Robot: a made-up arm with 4 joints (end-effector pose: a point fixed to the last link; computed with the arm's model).
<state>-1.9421 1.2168 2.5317 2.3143</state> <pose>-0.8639 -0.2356 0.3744 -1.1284 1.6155 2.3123</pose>
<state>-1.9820 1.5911 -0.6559 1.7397</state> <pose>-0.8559 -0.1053 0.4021 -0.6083 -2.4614 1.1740</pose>
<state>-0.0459 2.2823 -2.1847 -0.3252</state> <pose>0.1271 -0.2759 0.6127 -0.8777 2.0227 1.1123</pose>
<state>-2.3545 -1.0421 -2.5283 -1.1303</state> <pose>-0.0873 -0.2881 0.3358 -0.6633 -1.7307 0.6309</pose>
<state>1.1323 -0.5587 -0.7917 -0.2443</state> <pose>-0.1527 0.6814 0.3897 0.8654 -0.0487 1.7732</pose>
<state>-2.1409 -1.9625 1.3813 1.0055</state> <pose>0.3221 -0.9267 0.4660 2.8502 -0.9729 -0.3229</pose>
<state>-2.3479 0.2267 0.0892 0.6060</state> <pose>-0.5857 -0.5315 -0.0395 0.6172 0.5315 -2.4050</pose>
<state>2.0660 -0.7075 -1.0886 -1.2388</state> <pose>-0.3396 0.1990 0.4209 2.3606 0.4044 1.7436</pose>
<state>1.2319 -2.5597 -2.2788 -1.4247</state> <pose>-0.1238 0.3778 0.6011 -2.1011 0.8485 0.8508</pose>
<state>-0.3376 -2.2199 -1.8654 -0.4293</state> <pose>0.2483 0.0603 0.8241 1.3301 -2.4476 0.6178</pose>
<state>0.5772 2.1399 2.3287 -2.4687</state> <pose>0.7168 0.1117 0.7081 0.8445 1.2769 0.0539</pose>
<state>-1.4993 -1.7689 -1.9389 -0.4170</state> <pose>0.2824 -0.1771 0.7346 -0.2061 -2.1705 0.3933</pose>
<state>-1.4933 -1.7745 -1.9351 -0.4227</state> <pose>0.2812 -0.1768 0.7355 -0.1969 -2.1831 0.3935</pose>
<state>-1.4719 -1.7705 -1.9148 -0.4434</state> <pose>0.2820 -0.1770 0.7340 -0.1538 -2.2052 0.3897</pose>
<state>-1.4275 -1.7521 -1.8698 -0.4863</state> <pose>0.2866 -0.1778 0.7289 -0.0606 -2.2383 0.3774</pose>
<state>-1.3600 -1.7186 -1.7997 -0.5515</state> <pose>0.2968 -0.1780 0.7187 0.0811 -2.2751 0.3502</pose>
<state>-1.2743 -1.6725 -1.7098 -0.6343</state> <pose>0.3130 -0.1757 0.7029 0.2556 -2.3041 0.3032</pose>
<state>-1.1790 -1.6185 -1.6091 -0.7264</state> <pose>0.3336 -0.1683 0.6821 0.4380 -2.3155 0.2364</pose>
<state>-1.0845 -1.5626 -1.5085 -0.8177</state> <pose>0.3548 -0.1552 0.6585 0.6022 -2.3067 0.1573</pose>
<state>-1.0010 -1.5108 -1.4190 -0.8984</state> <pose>0.3725 -0.1385 0.6357 0.7301 -2.2835 0.0797</pose>
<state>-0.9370 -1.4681 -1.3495 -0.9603</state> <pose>0.3849 -0.1226 0.6169 0.8150 -2.2559 0.0169</pose>
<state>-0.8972 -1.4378 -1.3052 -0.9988</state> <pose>0.3919 -0.1114 0.6044 0.8603 -2.2327 -0.0228</pose>
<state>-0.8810 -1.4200 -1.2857 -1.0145</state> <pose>0.3951 -0.1065 0.5983 0.8748 -2.2179 -0.0387</pose>
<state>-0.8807 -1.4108 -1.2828 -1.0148</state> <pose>0.3960 -0.1062 0.5966 0.8709 -2.2093 -0.0387</pose>
